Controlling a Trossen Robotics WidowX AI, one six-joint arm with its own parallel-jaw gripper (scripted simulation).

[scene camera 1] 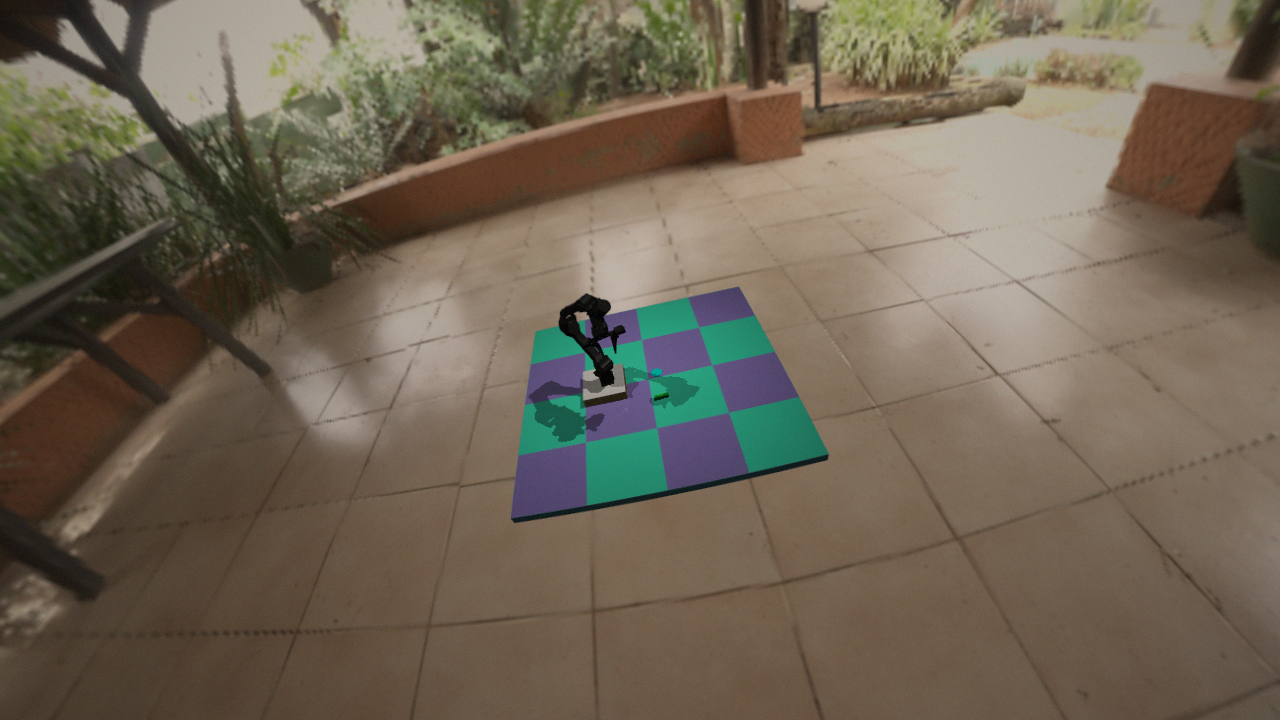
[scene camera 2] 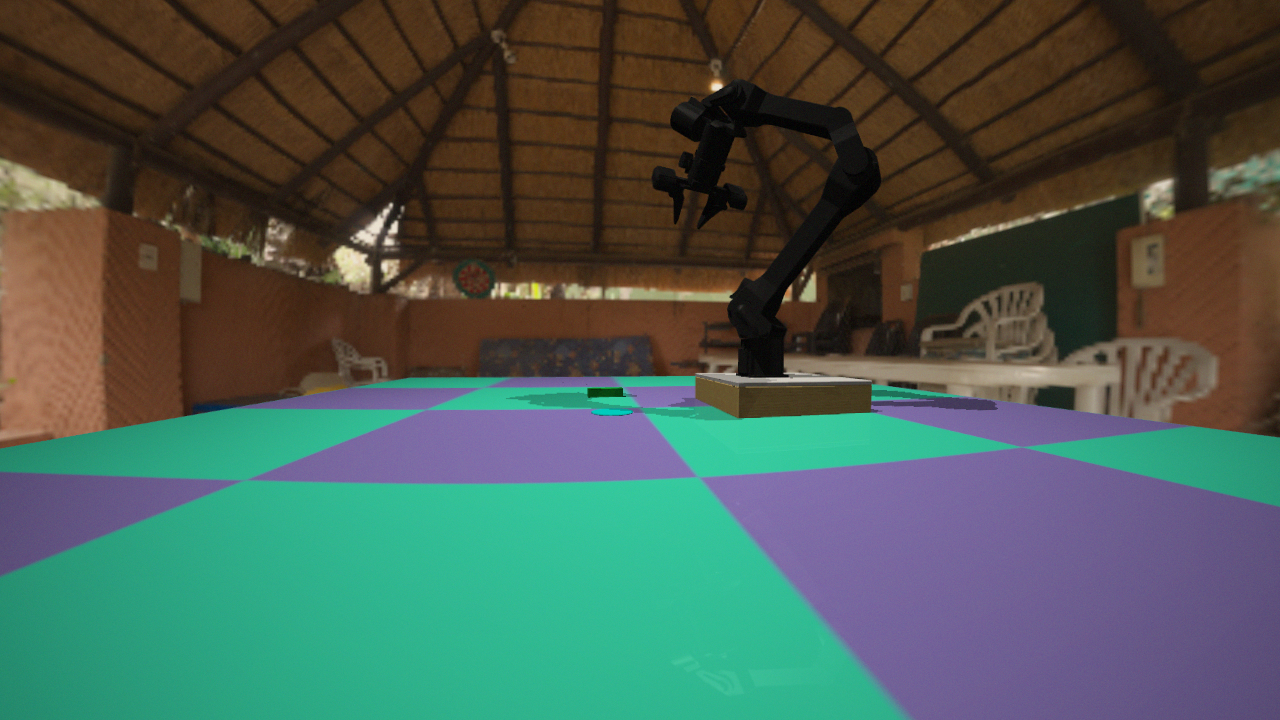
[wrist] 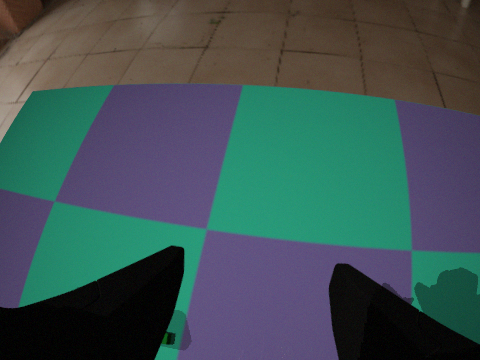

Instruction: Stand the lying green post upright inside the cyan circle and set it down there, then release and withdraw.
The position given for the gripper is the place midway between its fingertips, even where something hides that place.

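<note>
You can see the gripper (scene camera 2: pixel 686 225), and the wrist view has the gripper (wrist: pixel 259 269) too.
</note>
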